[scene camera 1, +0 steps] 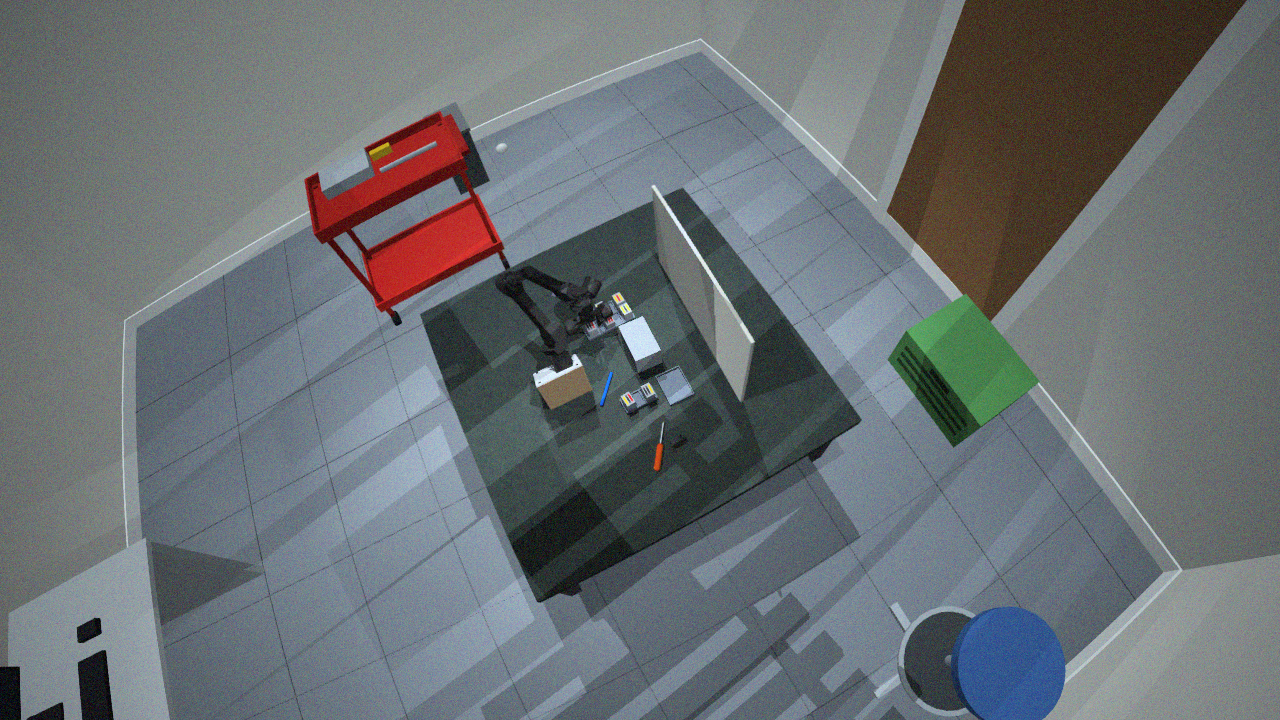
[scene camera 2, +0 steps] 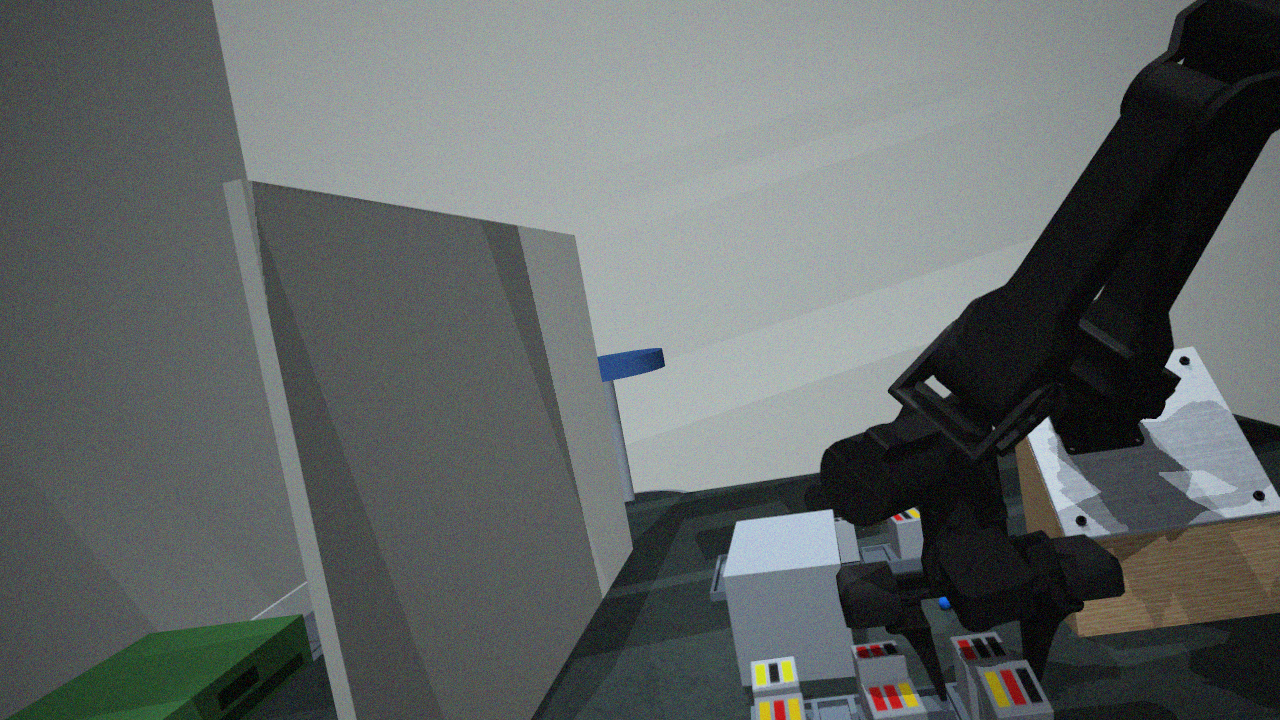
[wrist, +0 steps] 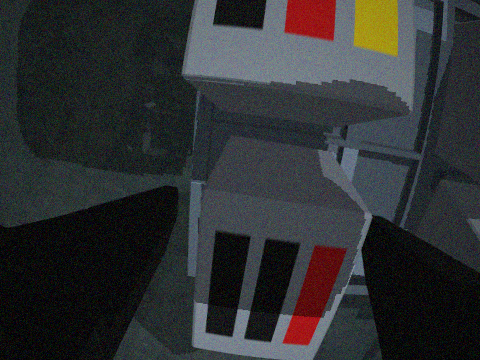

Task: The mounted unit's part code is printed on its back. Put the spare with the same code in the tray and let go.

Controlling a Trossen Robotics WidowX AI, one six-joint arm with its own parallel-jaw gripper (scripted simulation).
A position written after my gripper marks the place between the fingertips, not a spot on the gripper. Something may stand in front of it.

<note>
My gripper (scene camera 2: 987, 693) is open, holding nothing. Also in view: a grey mounted unit (scene camera 2: 780, 576) and a white upright panel (scene camera 2: 432, 379).
My gripper shows as well in scene camera 1 (scene camera 1: 591, 329) and in the wrist view (wrist: 273, 216). The grey mounted unit is seen too in scene camera 1 (scene camera 1: 636, 336). The white upright panel shows as well in scene camera 1 (scene camera 1: 727, 336).
</note>
